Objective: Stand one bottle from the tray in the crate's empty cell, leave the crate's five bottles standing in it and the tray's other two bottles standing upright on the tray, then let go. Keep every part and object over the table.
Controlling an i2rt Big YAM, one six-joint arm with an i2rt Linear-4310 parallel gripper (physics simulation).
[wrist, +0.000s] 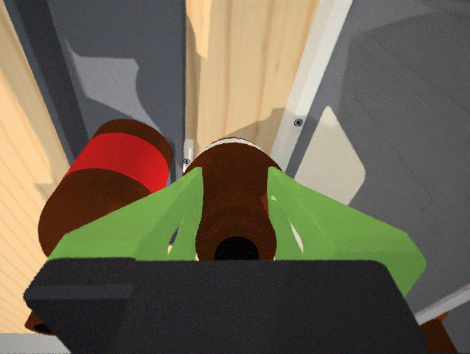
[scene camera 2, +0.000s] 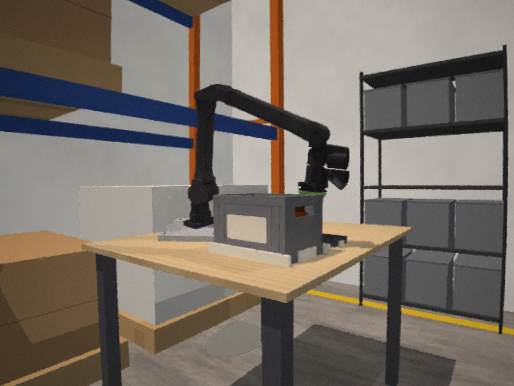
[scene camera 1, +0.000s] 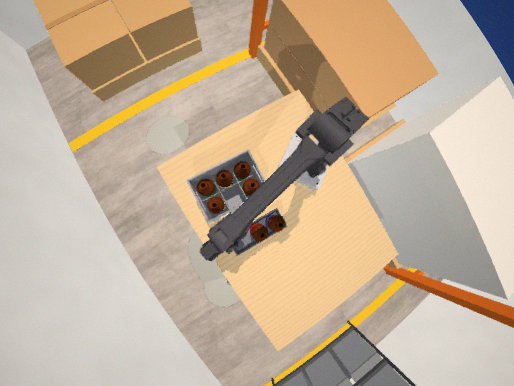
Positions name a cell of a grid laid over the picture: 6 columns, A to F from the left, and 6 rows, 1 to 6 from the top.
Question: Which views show the white-labelled bottle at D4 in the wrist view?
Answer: The wrist view only.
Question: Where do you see a red-banded bottle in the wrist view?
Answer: B3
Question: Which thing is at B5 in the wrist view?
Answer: My gripper.
